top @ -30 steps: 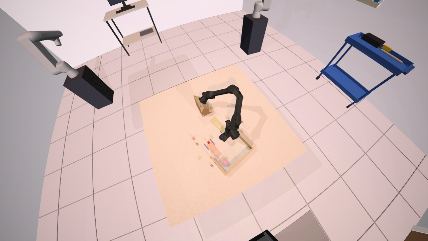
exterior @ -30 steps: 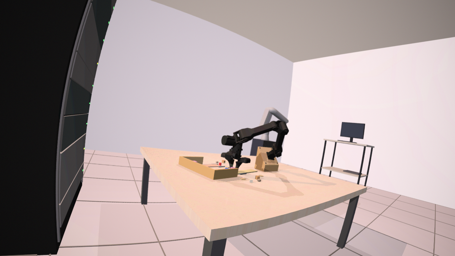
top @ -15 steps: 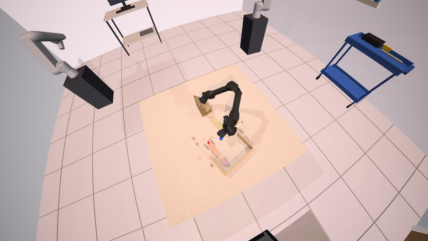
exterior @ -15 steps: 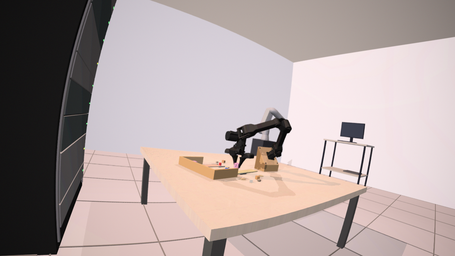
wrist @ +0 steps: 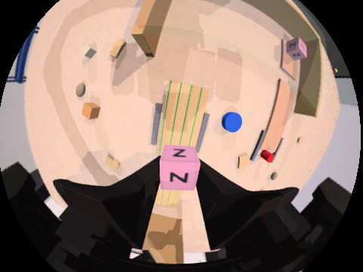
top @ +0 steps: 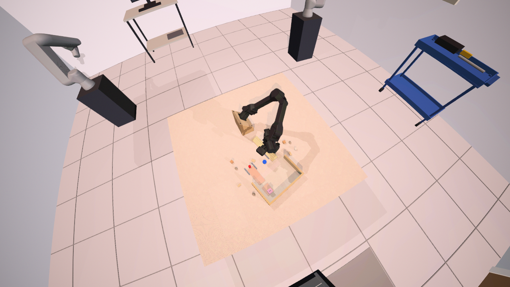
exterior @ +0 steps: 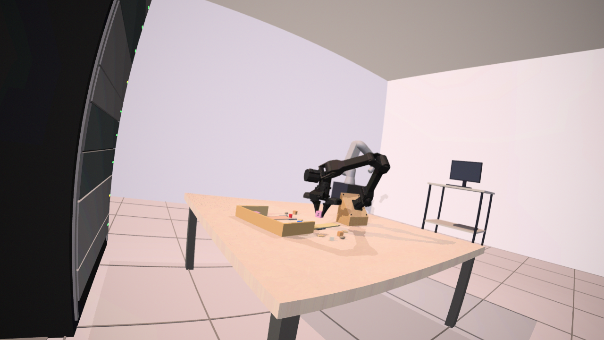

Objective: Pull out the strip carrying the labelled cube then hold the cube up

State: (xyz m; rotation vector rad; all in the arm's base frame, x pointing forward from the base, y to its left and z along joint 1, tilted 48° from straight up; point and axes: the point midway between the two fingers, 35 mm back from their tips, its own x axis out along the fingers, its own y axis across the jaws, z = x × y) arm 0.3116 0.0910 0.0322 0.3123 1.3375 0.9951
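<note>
The blue disc lies 70 mm ahead of my gripper tip, 60 mm to the right of it and 50 mm below it. Also, from my gripper tip: red piece: 170 mm to the right, 60 mm ahead, 50 mm below.
</note>
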